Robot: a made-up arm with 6 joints. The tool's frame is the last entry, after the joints. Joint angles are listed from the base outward.
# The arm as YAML. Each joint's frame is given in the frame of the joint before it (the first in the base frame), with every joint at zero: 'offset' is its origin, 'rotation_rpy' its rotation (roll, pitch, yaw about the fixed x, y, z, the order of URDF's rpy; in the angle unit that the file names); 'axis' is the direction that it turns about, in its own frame. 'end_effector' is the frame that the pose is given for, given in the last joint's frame.
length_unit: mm
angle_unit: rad
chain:
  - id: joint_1
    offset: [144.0, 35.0, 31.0]
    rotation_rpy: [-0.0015, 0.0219, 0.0]
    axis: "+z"
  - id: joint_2
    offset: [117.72, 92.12, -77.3]
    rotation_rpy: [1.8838, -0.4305, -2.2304]
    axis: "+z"
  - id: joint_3
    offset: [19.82, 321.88, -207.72]
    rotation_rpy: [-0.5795, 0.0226, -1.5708]
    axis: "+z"
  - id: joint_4
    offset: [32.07, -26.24, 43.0]
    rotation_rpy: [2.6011, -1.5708, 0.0]
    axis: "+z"
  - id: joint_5
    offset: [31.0, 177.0, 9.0]
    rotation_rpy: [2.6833, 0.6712, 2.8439]
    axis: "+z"
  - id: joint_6
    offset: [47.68, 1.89, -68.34]
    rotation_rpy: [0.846, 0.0, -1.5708]
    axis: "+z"
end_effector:
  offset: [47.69, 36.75, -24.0]
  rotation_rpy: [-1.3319, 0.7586, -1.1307]
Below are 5 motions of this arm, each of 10 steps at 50 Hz.
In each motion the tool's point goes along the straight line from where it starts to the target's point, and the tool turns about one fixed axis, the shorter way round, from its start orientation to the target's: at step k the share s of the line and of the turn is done. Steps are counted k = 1, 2, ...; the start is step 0. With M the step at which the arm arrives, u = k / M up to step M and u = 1 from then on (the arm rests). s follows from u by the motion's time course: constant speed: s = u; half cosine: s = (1 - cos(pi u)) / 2; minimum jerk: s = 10 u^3 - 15 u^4 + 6 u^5.
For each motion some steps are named. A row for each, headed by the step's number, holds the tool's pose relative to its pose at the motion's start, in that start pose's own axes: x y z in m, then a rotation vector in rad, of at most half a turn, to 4 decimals.
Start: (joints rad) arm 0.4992 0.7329 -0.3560 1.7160 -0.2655 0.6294
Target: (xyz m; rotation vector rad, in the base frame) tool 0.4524 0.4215 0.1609 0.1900 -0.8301 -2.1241
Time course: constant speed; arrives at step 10
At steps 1, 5, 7, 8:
1: 0.0015 -0.0016 0.0042 0.0060 0.0113 0.0101
5: 0.0073 -0.0080 0.0210 0.0299 0.0563 0.0506
7: 0.0103 -0.0111 0.0294 0.0419 0.0789 0.0709
8: 0.0117 -0.0127 0.0336 0.0479 0.0901 0.0810

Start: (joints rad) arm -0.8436 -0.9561 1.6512 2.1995 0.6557 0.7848
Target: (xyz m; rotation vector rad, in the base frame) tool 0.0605 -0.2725 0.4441 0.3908 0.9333 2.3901
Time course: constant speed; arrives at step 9
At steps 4, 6, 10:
4: 0.0097 0.0018 0.0071 0.0037 -0.0536 -0.0370
6: 0.0145 0.0027 0.0106 0.0055 -0.0804 -0.0555
10: 0.0218 0.0041 0.0160 0.0083 -0.1206 -0.0832

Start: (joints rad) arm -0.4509 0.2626 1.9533 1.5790 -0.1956 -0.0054
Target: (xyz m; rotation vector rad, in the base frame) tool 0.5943 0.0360 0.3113 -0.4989 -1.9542 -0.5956
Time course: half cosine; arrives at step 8
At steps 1, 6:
1: 0.0006 -0.0006 0.0001 0.0009 0.0018 -0.0021
6: 0.0125 -0.0132 0.0015 0.0194 0.0399 -0.0473

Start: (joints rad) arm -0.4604 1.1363 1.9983 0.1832 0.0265 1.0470
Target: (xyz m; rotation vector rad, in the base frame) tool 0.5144 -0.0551 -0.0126 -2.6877 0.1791 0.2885
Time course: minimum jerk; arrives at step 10
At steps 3, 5, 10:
3: -0.0037 -0.0031 0.0042 0.0198 0.0197 0.0132
5: -0.0112 -0.0094 0.0129 0.0606 0.0603 0.0405
10: -0.0224 -0.0189 0.0257 0.1212 0.1206 0.0809

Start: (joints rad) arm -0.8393 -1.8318 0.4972 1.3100 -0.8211 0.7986
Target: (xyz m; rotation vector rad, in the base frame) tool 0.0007 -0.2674 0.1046 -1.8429 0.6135 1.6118
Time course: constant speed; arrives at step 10
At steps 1, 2, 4, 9, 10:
1: -0.0005 -0.0001 0.0048 0.0207 0.0098 0.0140
2: -0.0011 -0.0002 0.0095 0.0415 0.0196 0.0280
4: -0.0022 -0.0004 0.0190 0.0829 0.0392 0.0560
9: -0.0049 -0.0010 0.0428 0.1866 0.0883 0.1260
10: -0.0054 -0.0011 0.0476 0.2074 0.0981 0.1400

